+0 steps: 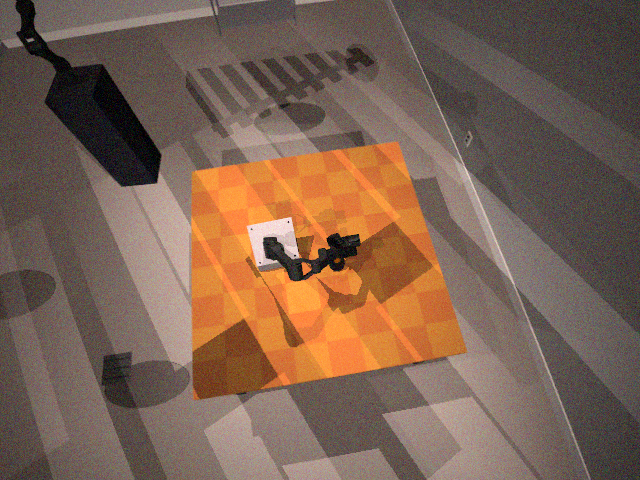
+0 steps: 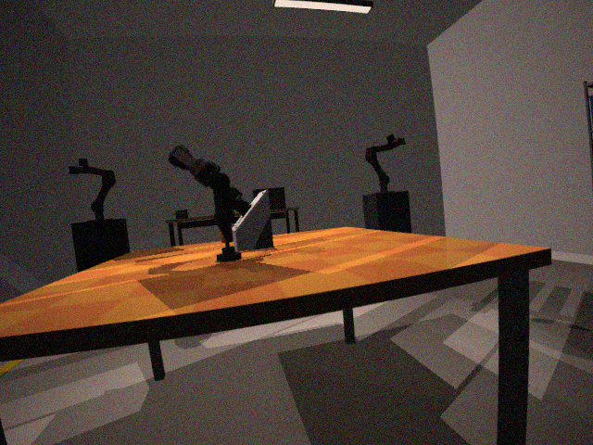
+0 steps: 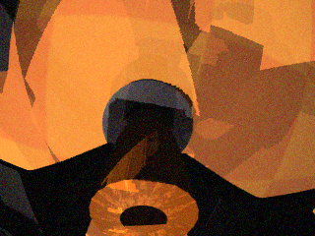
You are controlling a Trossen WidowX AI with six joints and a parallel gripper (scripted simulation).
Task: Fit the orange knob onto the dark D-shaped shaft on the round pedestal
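Right now my gripper tip is 2 cm below the orange knob. Also, from my gripper tip: round dark pedestal (4 cm below).
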